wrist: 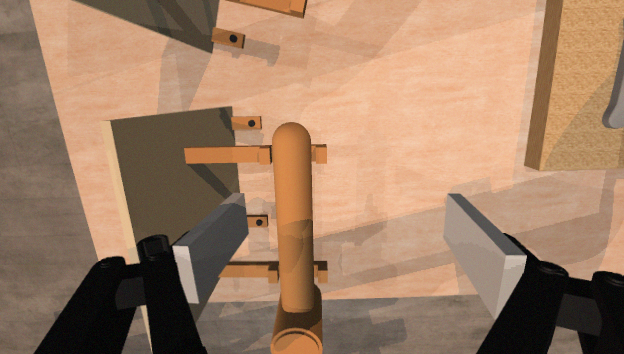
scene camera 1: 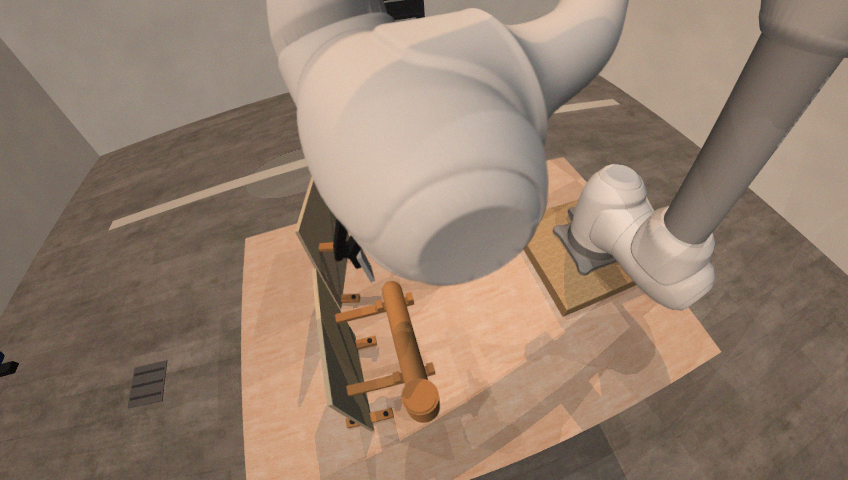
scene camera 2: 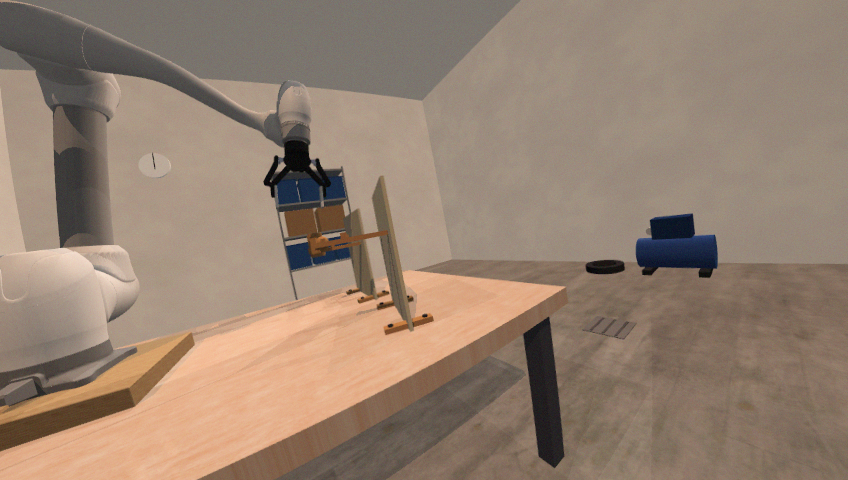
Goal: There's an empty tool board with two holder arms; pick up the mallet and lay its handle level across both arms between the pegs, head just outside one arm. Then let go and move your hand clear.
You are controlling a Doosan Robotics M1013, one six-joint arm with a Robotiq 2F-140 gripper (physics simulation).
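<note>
The mallet (scene camera 1: 405, 339) (scene camera 2: 317, 245) (wrist: 294, 190) lies with its handle across both arms of the first board (scene camera 1: 334, 350) (scene camera 2: 360, 255) (wrist: 170, 175), between the pegs, its head just outside one arm. The empty tool board (scene camera 1: 308, 223) (scene camera 2: 393, 267) (wrist: 195, 25) stands beside it at an angle. One of its arms (scene camera 1: 326, 246) (wrist: 280, 5) shows in part in scene view 1 and the wrist view. My gripper (scene camera 2: 298, 191) (wrist: 341, 214) is open and empty, pointing down above the mallet. In the wrist view the handle appears between the fingers, nearer the left one. The arm hides much of the gripper in scene view 1.
Both boards stand on small wooden feet on the table (scene camera 1: 273, 356) (scene camera 2: 357, 362) (wrist: 425, 90). The robot's base stands on a thick wooden block (scene camera 1: 550, 279) (scene camera 2: 160, 362) (wrist: 580, 100). A shelf rack with blue and brown boxes stands beyond the table in scene view 2.
</note>
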